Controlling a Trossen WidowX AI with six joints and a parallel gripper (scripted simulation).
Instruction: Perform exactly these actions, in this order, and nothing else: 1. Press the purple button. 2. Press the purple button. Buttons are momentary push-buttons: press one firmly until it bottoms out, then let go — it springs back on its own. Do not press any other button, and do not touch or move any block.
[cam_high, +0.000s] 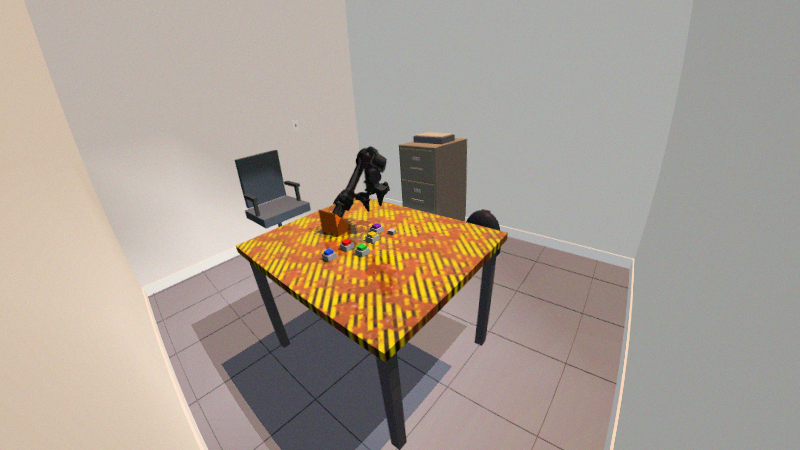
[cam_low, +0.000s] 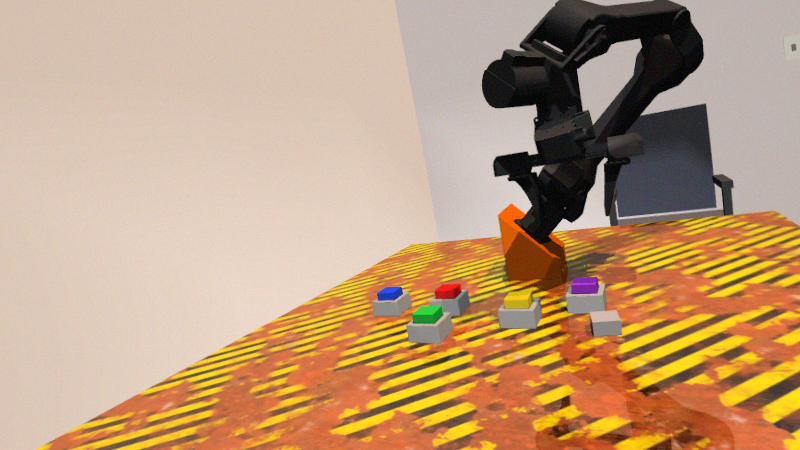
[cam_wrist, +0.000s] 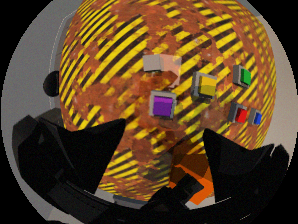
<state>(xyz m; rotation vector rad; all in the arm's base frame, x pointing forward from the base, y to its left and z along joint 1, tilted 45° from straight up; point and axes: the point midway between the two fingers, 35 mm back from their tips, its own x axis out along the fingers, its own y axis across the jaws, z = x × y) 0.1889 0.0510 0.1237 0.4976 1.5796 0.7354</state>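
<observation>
The purple button is 100 mm below my gripper tip. Round my gripper tip: red button 200 mm to the right, 100 mm below, 20 mm ahead; grey block 120 mm below, 70 mm ahead, 40 mm to the left; yellow button 100 mm below, 70 mm to the right, 60 mm ahead.
</observation>
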